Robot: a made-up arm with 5 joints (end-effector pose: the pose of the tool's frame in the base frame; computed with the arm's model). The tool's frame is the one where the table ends. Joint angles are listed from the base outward.
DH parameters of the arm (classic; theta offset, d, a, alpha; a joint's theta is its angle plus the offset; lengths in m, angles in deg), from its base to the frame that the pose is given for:
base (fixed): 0 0 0.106 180
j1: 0 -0.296 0.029 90
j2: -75.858 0 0.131 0
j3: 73.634 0 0.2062 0
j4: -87.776 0.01 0 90
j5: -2.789 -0.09 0 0
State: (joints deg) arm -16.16 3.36 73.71 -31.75 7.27
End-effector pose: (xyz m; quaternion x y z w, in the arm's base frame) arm 0.2815 0.0613 0.1579 0.0387 -0.3781 0.1657 0.9100
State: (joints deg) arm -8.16 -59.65 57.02 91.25 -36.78
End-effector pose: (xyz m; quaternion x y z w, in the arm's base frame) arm 0.2463 0.0302 0.3153 0.0049 -0.0110 -0.2707 0.9626
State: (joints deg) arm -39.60 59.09 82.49 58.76 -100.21
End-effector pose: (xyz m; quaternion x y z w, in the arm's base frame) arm 0.0330 -0.0474 0.2308 -0.7775 0.2632 -0.3001 0.4859
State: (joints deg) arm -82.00 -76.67 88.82 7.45 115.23
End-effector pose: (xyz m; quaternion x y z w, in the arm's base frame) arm 0.1240 0.2001 0.2907 0.1513 0.5562 -0.8107 0.1027
